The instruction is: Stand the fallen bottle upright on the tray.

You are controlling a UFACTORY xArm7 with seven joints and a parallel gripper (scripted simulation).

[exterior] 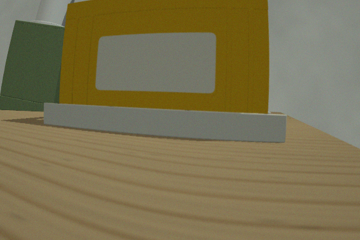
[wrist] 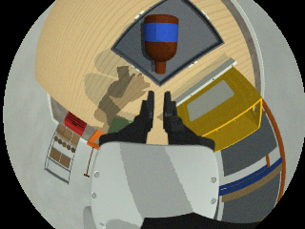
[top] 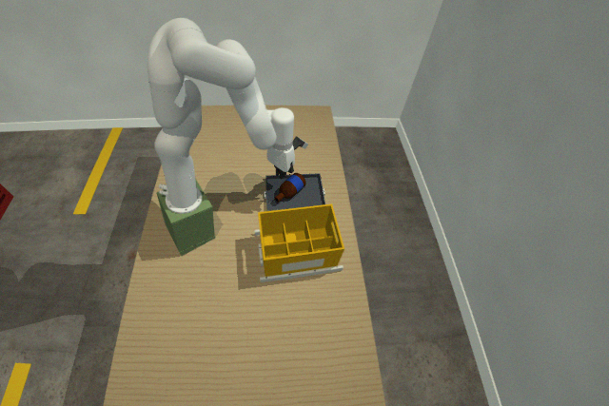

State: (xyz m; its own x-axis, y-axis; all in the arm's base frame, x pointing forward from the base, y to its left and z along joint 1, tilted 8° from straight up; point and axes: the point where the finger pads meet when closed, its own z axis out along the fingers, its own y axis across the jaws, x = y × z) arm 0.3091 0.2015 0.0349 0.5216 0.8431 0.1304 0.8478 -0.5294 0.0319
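Now: the bottle 16 cm below my hand, 4 cm to the left of it and 3 cm ahead of it. From my hand the other things lie so: dark grey tray: 19 cm below, 5 cm to the left, 5 cm ahead; then crate: 22 cm to the right, 12 cm below, 11 cm ahead.
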